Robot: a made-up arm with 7 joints.
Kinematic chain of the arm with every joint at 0, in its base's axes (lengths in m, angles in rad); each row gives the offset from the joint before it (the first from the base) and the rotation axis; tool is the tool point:
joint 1: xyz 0 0 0.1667 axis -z
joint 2: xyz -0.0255 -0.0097 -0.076 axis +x
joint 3: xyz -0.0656 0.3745 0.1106 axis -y
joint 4: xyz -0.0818 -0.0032 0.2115 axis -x
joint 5: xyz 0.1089 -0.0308 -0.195 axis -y
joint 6: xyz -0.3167 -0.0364 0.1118 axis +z
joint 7: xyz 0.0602 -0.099 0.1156 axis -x
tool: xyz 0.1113 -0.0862 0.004
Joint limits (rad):
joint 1: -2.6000..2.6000
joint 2: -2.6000..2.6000
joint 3: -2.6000..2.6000
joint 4: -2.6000..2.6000
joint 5: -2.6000..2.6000
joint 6: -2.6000..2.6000
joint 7: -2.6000..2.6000
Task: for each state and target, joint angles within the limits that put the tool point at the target. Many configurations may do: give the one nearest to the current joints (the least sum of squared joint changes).
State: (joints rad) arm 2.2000 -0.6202 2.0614 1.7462 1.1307 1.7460 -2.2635
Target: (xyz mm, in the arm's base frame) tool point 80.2 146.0 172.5
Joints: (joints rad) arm 2.5801 -0.8653 1.8801 1.5349 1.6942 1.6478 -2.1158
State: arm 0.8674 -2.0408 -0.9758 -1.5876 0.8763 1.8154 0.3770
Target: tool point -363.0 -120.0 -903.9
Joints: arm 0.9649 -2.4922 -0.6663 -1.5155 1.4033 2.5437 0.4954
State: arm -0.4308 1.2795 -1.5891 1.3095 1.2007 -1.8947 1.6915
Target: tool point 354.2 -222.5 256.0
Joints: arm -0.5601 0.7370 -1.9812 0.9788 1.3520 -1.4720 2.0323
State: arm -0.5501 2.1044 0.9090 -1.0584 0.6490 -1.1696 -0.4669
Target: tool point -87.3 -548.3 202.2
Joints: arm -1.0724 2.4512 0.1541 -0.7866 0.1067 -1.3181 -0.3820
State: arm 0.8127 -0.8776 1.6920 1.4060 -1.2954 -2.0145 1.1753
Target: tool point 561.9 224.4 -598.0
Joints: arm 1.6887 -1.4206 1.2277 1.7137 -1.3972 -2.1378 1.0562
